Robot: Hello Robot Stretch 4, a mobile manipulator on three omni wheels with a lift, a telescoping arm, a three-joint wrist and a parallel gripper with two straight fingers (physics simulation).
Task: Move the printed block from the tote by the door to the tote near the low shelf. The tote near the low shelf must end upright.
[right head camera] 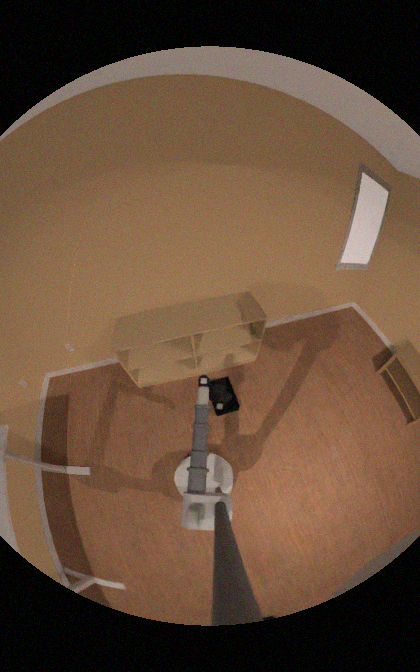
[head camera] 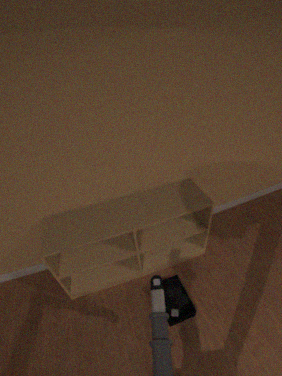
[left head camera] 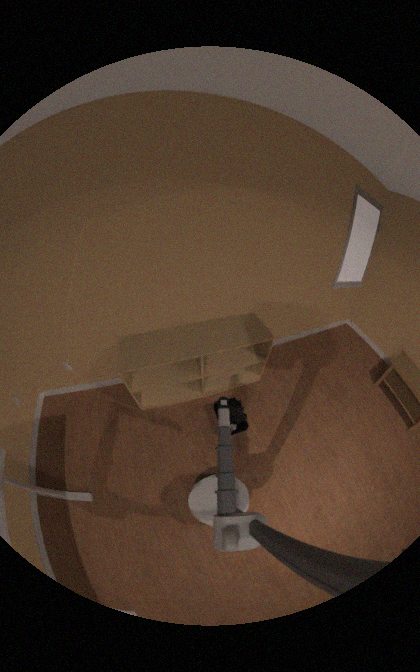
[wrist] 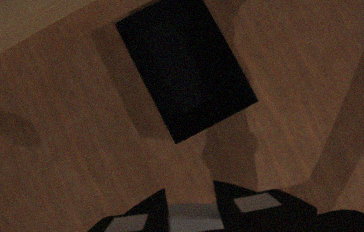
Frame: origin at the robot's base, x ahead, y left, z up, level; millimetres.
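Seen in the pictures: gripper, fingertip midpoint: (head camera: 174, 308) (left head camera: 232, 423) (wrist: 191, 200).
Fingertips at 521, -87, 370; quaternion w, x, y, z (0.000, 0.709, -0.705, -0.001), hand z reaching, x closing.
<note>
Offsets run from my fingertips to a thing's top centre, as dx, dy, dz. "spot": to the spot under its first point. Level surfaces: height alone.
A black tote {+193, -27, -298} (head camera: 188, 303) (left head camera: 241, 414) (right head camera: 232, 400) (wrist: 212, 120) stands on the floor in front of the low shelf {dz +212} (head camera: 125, 215) (left head camera: 190, 342) (right head camera: 190, 322), at an angle; it looks upright, its inside too dark to read. My gripper (wrist: 191, 200) is shut on the grey printed block {spot: -10, -1, +14} (wrist: 195, 220) at the bottom of the wrist view, with the tote ahead of the fingertips. In the head camera view the black gripper merges with the tote, and a small light square there, probably the block (head camera: 174, 312), shows over the tote's near end. The tote by the door does not show clearly.
The low shelf stands against the wall just behind the tote. A second wooden shelf (left head camera: 407, 372) (right head camera: 412, 362) stands at the far right. A white leg foot (left head camera: 75, 496) (right head camera: 75, 470) sticks out at the left. My round white base (left head camera: 202, 500) (right head camera: 220, 472) is behind the extended arm.
</note>
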